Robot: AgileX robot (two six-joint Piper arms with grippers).
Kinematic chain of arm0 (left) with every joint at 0, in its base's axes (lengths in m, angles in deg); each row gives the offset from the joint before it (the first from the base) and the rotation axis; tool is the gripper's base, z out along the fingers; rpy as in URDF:
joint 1: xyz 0 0 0.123 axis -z
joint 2: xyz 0 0 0 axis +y
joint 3: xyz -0.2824 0 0.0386 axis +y
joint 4: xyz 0.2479 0 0.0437 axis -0.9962 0 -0.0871
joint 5: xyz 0 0 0 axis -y
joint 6: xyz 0.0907 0 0.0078 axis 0.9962 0 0.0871
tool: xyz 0 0 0 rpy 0 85 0
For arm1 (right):
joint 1: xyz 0 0 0.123 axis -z
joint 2: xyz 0 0 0 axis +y
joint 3: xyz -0.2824 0 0.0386 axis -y
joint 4: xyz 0.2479 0 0.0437 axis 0.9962 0 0.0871
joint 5: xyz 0 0 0 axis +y
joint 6: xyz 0.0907 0 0.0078 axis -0.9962 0 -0.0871
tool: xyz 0 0 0 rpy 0 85 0
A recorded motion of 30 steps. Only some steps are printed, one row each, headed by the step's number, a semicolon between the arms.
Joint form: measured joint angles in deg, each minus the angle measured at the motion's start. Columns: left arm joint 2, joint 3, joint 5, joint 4, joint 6, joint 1; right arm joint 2, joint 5, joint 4, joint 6, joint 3, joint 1.
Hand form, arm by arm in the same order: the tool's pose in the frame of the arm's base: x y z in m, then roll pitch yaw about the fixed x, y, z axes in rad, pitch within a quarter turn. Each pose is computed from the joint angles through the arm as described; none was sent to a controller.
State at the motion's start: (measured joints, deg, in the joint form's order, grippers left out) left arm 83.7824 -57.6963 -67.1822 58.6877 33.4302 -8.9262; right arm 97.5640 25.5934 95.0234 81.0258 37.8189 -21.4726
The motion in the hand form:
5: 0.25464 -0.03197 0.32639 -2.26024 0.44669 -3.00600; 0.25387 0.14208 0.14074 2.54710 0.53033 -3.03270
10: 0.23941 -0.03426 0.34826 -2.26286 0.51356 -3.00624; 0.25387 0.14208 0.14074 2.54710 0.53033 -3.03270
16: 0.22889 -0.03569 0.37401 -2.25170 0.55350 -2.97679; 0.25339 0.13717 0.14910 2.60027 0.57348 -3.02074
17: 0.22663 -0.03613 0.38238 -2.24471 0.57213 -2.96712; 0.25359 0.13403 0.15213 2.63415 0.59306 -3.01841
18: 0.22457 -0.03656 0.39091 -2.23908 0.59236 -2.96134; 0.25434 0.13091 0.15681 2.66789 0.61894 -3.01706
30: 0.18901 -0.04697 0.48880 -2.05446 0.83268 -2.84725; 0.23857 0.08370 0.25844 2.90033 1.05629 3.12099
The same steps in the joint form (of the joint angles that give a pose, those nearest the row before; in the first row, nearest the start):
5: -7.00 -2.67 -1.19 -2.03 -2.62 0.08; 0.00 0.00 0.00 0.00 0.00 0.00
10: -11.15 -3.76 -1.91 -2.55 -3.92 0.08; 0.00 0.00 0.00 0.00 0.00 0.00
16: -13.90 -7.05 -2.92 -3.34 -8.02 0.08; -2.40 -3.09 -1.33 -0.22 -0.35 0.00
17: -14.48 -8.31 -3.07 -3.32 -8.90 0.08; -3.40 -5.13 -1.71 -0.22 -0.55 0.00
18: -14.92 -9.72 -3.33 -3.32 -9.60 0.08; -4.61 -7.26 -2.11 -0.22 -0.60 0.00
30: -18.49 -26.51 -5.51 1.53 -15.61 0.08; -27.02 -31.63 -2.48 0.55 -0.73 0.00

